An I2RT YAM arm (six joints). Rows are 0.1 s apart.
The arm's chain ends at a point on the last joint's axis. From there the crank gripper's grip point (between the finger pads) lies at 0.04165 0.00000 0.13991 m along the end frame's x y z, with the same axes.
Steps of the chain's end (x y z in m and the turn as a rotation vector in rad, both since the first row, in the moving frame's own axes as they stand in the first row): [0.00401, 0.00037, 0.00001, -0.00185, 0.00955, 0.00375]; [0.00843, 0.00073, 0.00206, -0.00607, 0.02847, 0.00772]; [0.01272, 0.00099, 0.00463, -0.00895, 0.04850, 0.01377]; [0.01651, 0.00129, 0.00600, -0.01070, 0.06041, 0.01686]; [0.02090, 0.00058, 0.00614, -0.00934, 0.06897, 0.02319]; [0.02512, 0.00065, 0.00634, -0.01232, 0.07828, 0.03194]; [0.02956, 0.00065, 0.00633, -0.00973, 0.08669, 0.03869]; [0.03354, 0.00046, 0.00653, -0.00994, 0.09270, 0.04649]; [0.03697, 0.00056, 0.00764, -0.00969, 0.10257, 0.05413]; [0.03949, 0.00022, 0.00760, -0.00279, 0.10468, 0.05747]
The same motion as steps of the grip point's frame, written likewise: [0.00534, 0.00079, -0.00039, -0.00185, 0.00955, 0.00375]; [0.01239, 0.00191, 0.00081, -0.00607, 0.02847, 0.00772]; [0.01944, 0.00285, 0.00244, -0.00895, 0.04850, 0.01377]; [0.02486, 0.00355, 0.00322, -0.01070, 0.06041, 0.01686]; [0.03042, 0.00295, 0.00293, -0.00934, 0.06897, 0.02319]; [0.03588, 0.00386, 0.00264, -0.01232, 0.07828, 0.03194]; [0.04146, 0.00384, 0.00219, -0.00973, 0.08669, 0.03869]; [0.04623, 0.00406, 0.00206, -0.00994, 0.09270, 0.04649]; [0.05097, 0.00453, 0.00262, -0.00969, 0.10257, 0.05413]; [0.05379, 0.00341, 0.00248, -0.00279, 0.10468, 0.05747]
